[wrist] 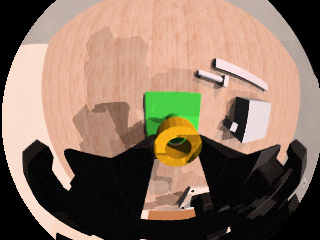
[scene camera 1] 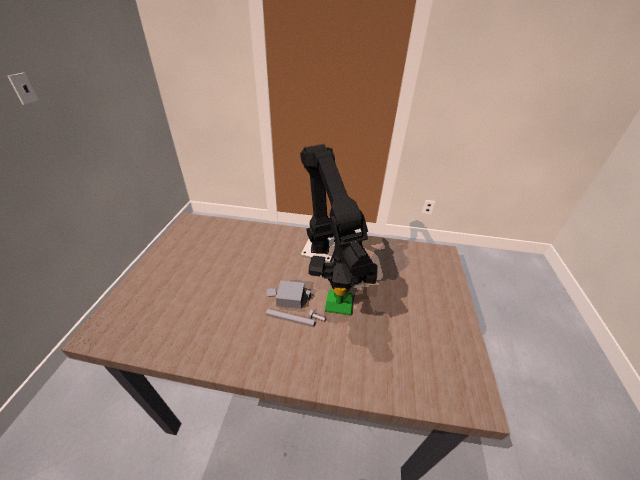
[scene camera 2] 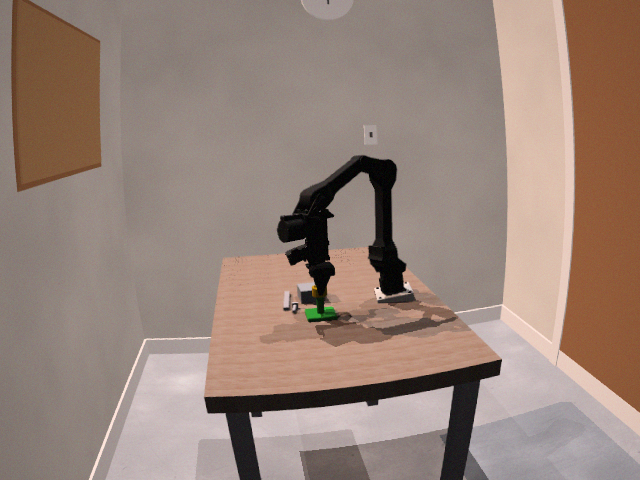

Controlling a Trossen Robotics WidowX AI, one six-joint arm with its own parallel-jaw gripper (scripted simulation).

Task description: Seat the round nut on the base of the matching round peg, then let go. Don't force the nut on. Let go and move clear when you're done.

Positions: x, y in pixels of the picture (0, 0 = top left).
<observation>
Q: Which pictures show my gripper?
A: The wrist view, scene camera 1 and scene camera 2: all of them.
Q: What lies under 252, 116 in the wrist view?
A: A grey block.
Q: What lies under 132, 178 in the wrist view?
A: My gripper.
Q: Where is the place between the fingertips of my gripper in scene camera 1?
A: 340, 288
</observation>
